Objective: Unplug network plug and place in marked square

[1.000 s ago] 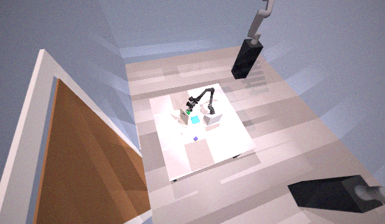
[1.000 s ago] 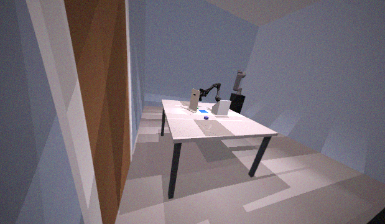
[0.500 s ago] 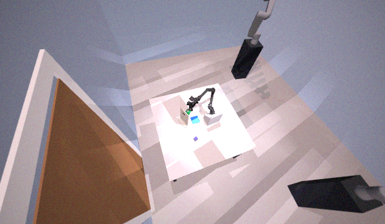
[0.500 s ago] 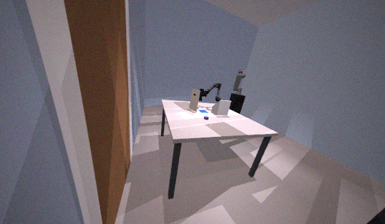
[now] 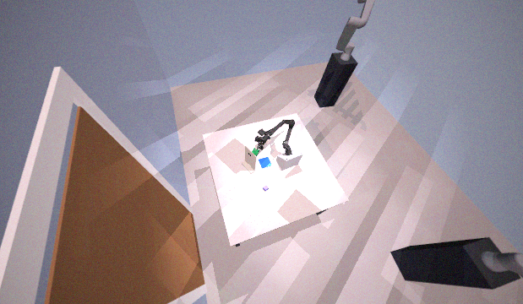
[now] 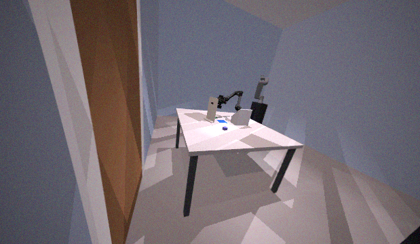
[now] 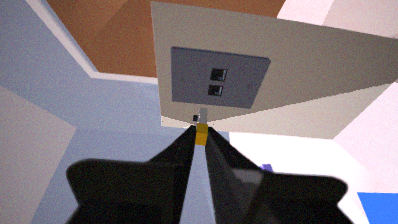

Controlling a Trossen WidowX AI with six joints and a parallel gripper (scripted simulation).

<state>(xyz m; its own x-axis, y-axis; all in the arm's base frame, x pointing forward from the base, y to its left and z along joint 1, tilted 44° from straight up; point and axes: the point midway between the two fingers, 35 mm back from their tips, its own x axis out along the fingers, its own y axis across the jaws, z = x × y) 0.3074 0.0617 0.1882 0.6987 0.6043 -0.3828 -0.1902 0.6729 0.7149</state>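
My gripper tip is now 110 mm past the blue square, 40 mm to the right of it and 260 mm above it. Also, from my gripper tip: network plug (10 mm ahead); beige panel (80 mm ahead, 50 mm to the left, 120 mm below).
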